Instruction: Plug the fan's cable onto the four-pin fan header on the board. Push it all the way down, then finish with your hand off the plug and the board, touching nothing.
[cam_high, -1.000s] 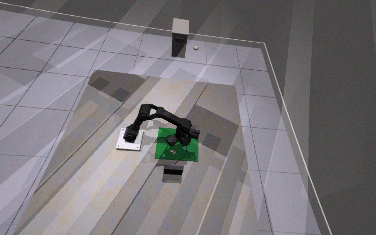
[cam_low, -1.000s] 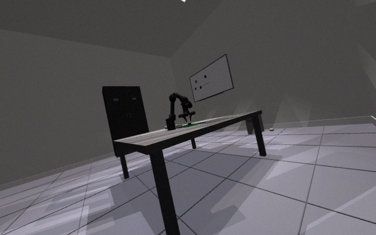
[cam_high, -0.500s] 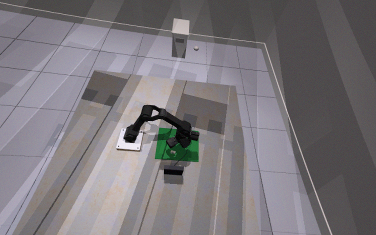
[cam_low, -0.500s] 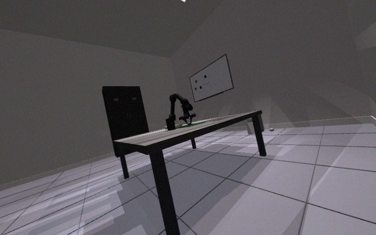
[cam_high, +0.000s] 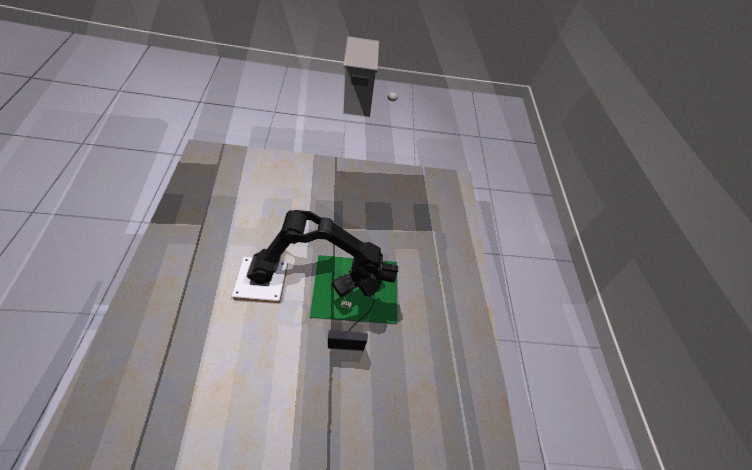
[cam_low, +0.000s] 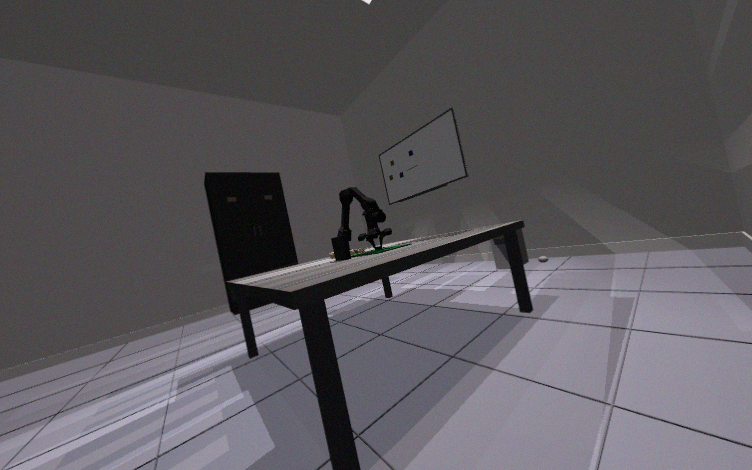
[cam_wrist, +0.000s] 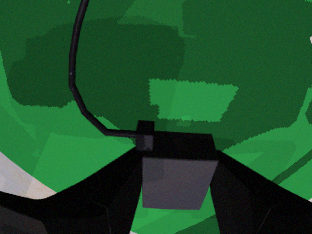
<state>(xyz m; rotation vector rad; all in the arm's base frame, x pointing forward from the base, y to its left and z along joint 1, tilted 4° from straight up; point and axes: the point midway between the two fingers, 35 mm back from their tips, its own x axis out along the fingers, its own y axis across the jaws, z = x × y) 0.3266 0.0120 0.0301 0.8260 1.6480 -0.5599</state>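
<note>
Now: gripper tip 2 cm to the left of the green board, 2 cm above it and 1 cm short of it. Also, from my gripper tip: black fan plug: 1 cm to the left, 1 cm behind; then black fan: 23 cm to the right, 5 cm above, 1 cm behind; then white four-pin fan header: 9 cm to the right, 2 cm behind, 1 cm below.
</note>
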